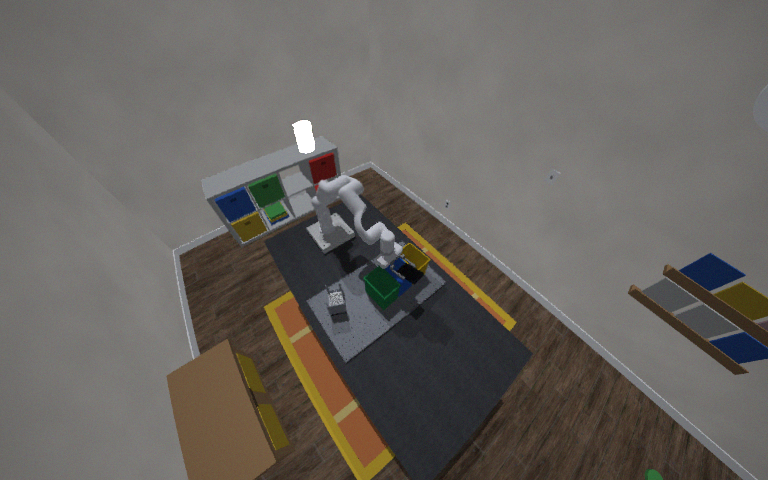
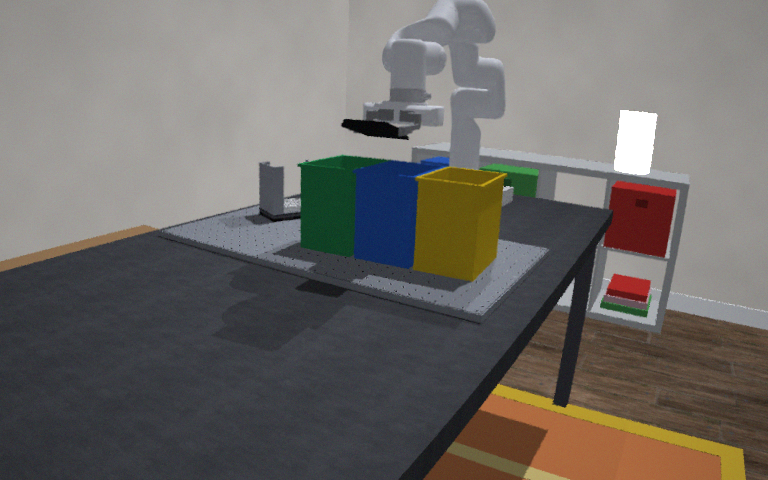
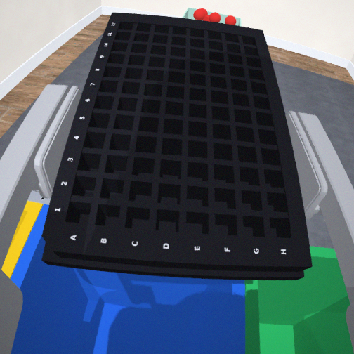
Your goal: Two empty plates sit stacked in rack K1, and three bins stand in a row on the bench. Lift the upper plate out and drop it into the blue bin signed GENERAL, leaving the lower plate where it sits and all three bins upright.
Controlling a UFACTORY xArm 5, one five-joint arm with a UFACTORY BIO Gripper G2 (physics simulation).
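Places are measured from the arm's base along level axes (x ahead, y left, z up), in metres.
Where they show: end effector, tool point: (image 1: 406,270); arm's base, origin of the base link: (image 1: 327,228).
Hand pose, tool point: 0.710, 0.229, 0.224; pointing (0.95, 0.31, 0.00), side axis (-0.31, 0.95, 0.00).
Each offset is from my tool point to the top centre of the thing, as dx, dy, dz. Level surfaces: height alone.
My gripper (image 1: 400,261) (image 2: 394,123) (image 3: 182,150) is shut on the black upper plate {+0.020, +0.007, +0.021} (image 1: 410,274) (image 2: 373,129) (image 3: 150,257), one finger on each long side. The plate hangs slightly tilted, above and apart from the bins. The blue bin {-0.075, +0.000, -0.081} (image 1: 403,286) (image 2: 385,217) (image 3: 150,320) stands upright in the middle below it; its sign does not show. The green bin {-0.046, -0.127, -0.081} (image 1: 381,285) (image 2: 328,209) (image 3: 310,300) and yellow bin {-0.104, +0.127, -0.081} (image 1: 416,258) (image 2: 453,226) (image 3: 22,235) stand upright on either side. Rack K1 {-0.134, -0.395, -0.123} (image 1: 338,309) (image 2: 271,189) holds a pale speckled surface; I cannot tell if this is the lower plate.
The bins and rack stand on a grey perforated board {dz -0.261} (image 1: 356,339) (image 2: 226,234) on the dark bench {dz -0.274} (image 1: 430,384) (image 2: 169,350). A pale tray with red balls (image 3: 215,18) shows beyond the plate. A shelf unit (image 1: 266,164) (image 2: 673,254) stands behind the arm.
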